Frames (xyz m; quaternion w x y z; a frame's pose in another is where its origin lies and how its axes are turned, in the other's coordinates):
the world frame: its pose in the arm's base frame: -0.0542 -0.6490 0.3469 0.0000 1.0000 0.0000 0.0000
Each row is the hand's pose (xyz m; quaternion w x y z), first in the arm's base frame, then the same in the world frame.
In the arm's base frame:
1: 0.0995 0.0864 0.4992 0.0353 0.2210 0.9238 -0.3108
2: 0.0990 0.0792 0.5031 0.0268 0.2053 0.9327 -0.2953
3: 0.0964 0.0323 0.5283 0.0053 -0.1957 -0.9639 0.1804
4: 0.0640 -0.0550 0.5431 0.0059 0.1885 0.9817 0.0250
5: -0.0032 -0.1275 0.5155 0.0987 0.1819 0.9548 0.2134
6: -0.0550 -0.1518 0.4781 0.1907 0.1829 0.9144 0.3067
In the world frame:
1: 0.1537 -0.7354 -0.1523 0.2210 -0.0353 -0.3108 -0.9238
2: 0.1532 -0.7282 -0.1562 0.2053 -0.0268 -0.2953 -0.9327
3: 0.1506 -0.6813 -0.1814 0.1957 0.0053 -0.1804 -0.9639
4: 0.1182 -0.5940 -0.1962 0.1885 -0.0059 0.0250 -0.9817
5: 0.0510 -0.5215 -0.1686 0.1819 -0.0987 0.2134 -0.9548
6: -0.0008 -0.4972 -0.1312 0.1829 -0.1907 0.3067 -0.9144

